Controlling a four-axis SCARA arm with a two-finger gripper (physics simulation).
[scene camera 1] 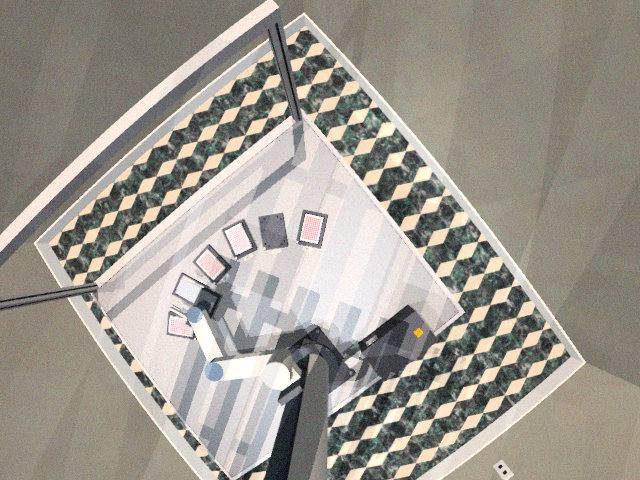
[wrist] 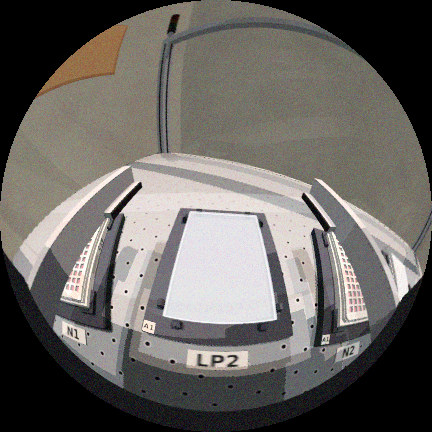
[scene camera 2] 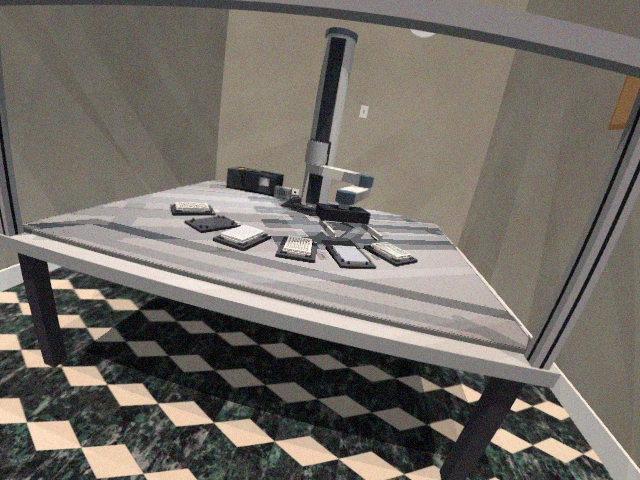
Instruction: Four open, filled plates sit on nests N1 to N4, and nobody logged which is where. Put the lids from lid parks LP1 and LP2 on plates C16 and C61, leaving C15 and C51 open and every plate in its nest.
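Where they show: gripper, fingertip midpoint: (scene camera 1: 177, 292) (wrist: 223, 175) (scene camera 2: 358, 237); arm's base, link origin: (scene camera 1: 313, 366) (scene camera 2: 313, 208).
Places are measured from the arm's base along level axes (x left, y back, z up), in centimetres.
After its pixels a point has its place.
My gripper (scene camera 1: 189, 294) @(x 26.4, y -68.9, z 9.6 cm) (scene camera 2: 350, 233) @(x 26.4, y -68.9, z 9.6 cm) (wrist: 223, 175) @(x 26.4, y -68.9, z 9.6 cm) is open and empty, its fingers wide apart above and on either side of the LP2 park. A pale, flat lid (scene camera 1: 190, 287) @(x 23.4, y -68.0, z 3.0 cm) (scene camera 2: 349, 255) @(x 25.0, y -69.3, z 3.1 cm) (wrist: 222, 270) @(x 24.3, y -65.5, z 3.1 cm) lies on LP2 (wrist: 215, 334) @(x 22.2, y -60.4, z 2.3 cm). An open plate (scene camera 1: 178, 326) @(x 40.3, y -56.6, z 4.0 cm) (scene camera 2: 391, 252) @(x 39.3, y -59.6, z 3.8 cm) (wrist: 81, 274) @(x 34.6, y -56.0, z 3.9 cm) with pink wells sits on N1. Another open plate (scene camera 1: 210, 263) @(x 7.5, y -70.7, z 3.6 cm) (scene camera 2: 298, 246) @(x 8.6, y -73.1, z 3.8 cm) (wrist: 354, 287) @(x 9.6, y -67.8, z 3.8 cm) sits on N2. Beyond N2, a plate (scene camera 1: 237, 238) @(x -10.8, y -71.7, z 4.1 cm) (scene camera 2: 242, 234) @(x -10.0, y -74.1, z 4.1 cm) has a smooth white top and looks lidded. An open plate (scene camera 1: 312, 227) @(x -42.1, y -53.5, z 3.5 cm) (scene camera 2: 192, 207) @(x -39.5, y -56.4, z 3.9 cm) sits at the far end. No plate codes are readable.
A bare dark nest (scene camera 1: 272, 230) @(x -26.2, y -64.5, z 2.2 cm) (scene camera 2: 210, 223) @(x -26.3, y -65.5, z 2.3 cm) stands between the white-topped plate and the far-end plate. A black box (scene camera 1: 398, 343) @(x -40.3, y 10.3, z 12.7 cm) (scene camera 2: 254, 180) @(x -37.5, y 3.5, z 8.6 cm) stands near the arm's column (scene camera 2: 334, 93) @(x 2.4, y -7.7, z 60.0 cm). The nests form an arc; N1 and N2 flank LP2 closely, beside my fingers.
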